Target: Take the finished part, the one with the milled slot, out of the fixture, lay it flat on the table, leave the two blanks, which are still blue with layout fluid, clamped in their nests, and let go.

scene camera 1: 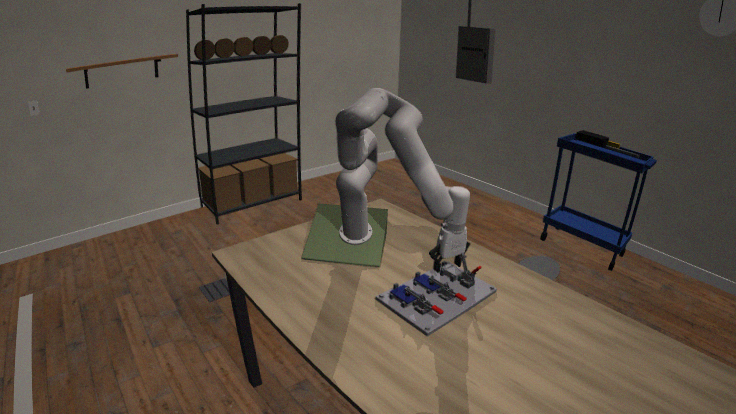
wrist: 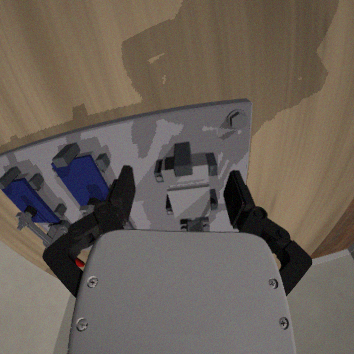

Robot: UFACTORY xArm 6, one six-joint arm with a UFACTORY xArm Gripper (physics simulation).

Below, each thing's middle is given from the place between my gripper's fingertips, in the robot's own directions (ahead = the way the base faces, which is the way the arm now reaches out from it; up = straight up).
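Finished part (wrist: 189,196): my hand is 1 cm above it, 1 cm to the right of it and 2 cm short of it. Fixture plate (scene camera 1: 453,308): 3 cm below my hand, 10 cm to the right of it and 7 cm ahead of it.
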